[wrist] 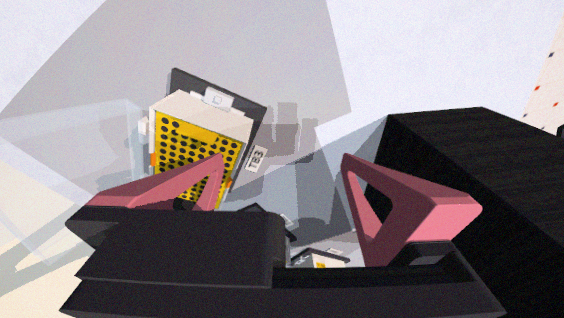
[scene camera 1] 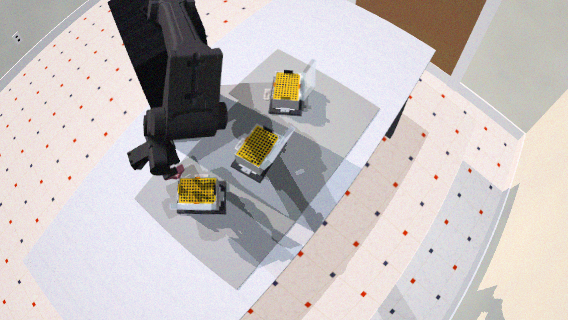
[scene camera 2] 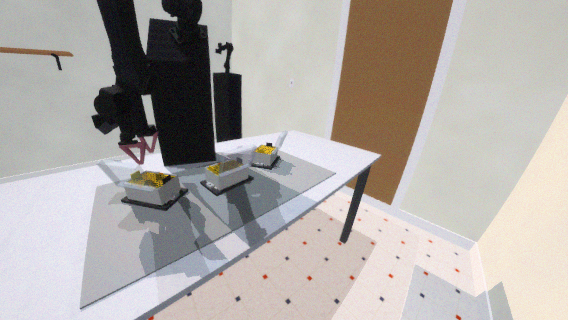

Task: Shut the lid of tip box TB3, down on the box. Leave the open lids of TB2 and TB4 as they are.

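Frame: origin at the arm's base, x ahead, y left, z up, level; centimetres.
Where they show: gripper, fingertip midpoint: (wrist: 282,159) (scene camera 1: 172,164) (scene camera 2: 146,158); arm's base, link origin: (scene camera 2: 188,36).
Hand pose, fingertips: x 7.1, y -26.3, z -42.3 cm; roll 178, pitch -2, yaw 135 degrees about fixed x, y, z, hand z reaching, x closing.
Things, the pixels of their top centre, and the offset from my fingertips. "spot": a spot on its surface instead. Level surfaces: height alone.
- Tip box TB3, top centre: (wrist: 186,181) (scene camera 1: 195,188) (scene camera 2: 150,174) dx +9.4, dy -4.1, dz -1.6 cm
- middle box, surface spot: (scene camera 2: 227,175) spot: dx +26.9, dy +9.6, dz -2.8 cm
- far box, top centre: (scene camera 1: 283,84) (wrist: 326,285) (scene camera 2: 263,147) dx +22.3, dy +38.4, dz -2.4 cm
- grey mat, surface height: dz -9.0 cm
- table, surface height: dz -9.4 cm
Tip box TB3 (scene camera 1: 197,191) (scene camera 2: 152,189) (wrist: 200,137) is a pale box with a yellow tip rack on a dark base, nearest the gripper. Its label (wrist: 256,158) reads TB3 in the wrist view. Its clear lid (scene camera 1: 174,206) (scene camera 2: 111,172) (wrist: 133,135) stands open, tilted outward from one long side, on the left in the wrist view. My gripper (scene camera 1: 176,173) (scene camera 2: 147,156) (wrist: 282,159) is open and empty, above and beside TB3 on the side away from the lid. One finger covers part of the rack in the wrist view.
A middle box (scene camera 1: 257,146) (scene camera 2: 227,176) and a far box (scene camera 1: 287,86) (scene camera 2: 265,156) have open clear lids; their labels are unreadable. All stand on a grey mat (scene camera 1: 239,280) (scene camera 2: 100,280). A black pedestal (scene camera 2: 182,115) (wrist: 475,175) stands beside the table (scene camera 1: 75,250).
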